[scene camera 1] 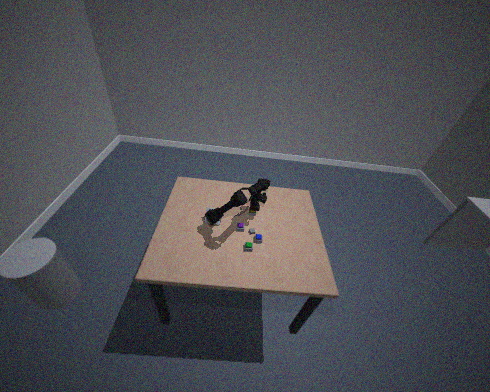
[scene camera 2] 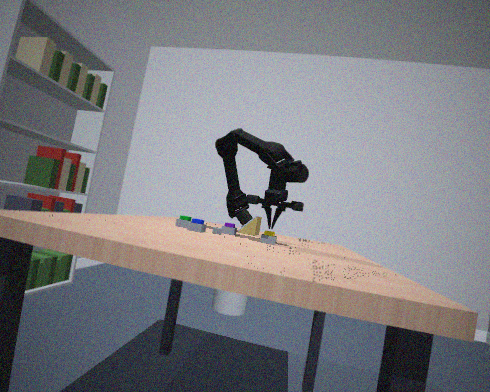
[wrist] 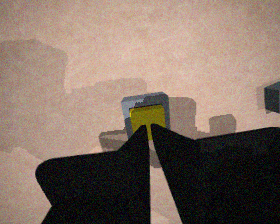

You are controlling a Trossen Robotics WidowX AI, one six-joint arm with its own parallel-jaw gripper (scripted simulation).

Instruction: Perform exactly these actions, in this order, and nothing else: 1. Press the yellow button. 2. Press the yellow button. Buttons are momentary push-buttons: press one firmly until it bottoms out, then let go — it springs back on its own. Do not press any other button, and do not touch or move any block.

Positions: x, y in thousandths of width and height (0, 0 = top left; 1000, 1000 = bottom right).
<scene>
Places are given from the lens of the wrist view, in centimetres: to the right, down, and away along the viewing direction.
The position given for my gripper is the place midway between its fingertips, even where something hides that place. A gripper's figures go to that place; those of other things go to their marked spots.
my gripper (wrist: 530, 578): 1, 2, 11
yellow button (wrist: 530, 516): 1, 0, 11
</scene>
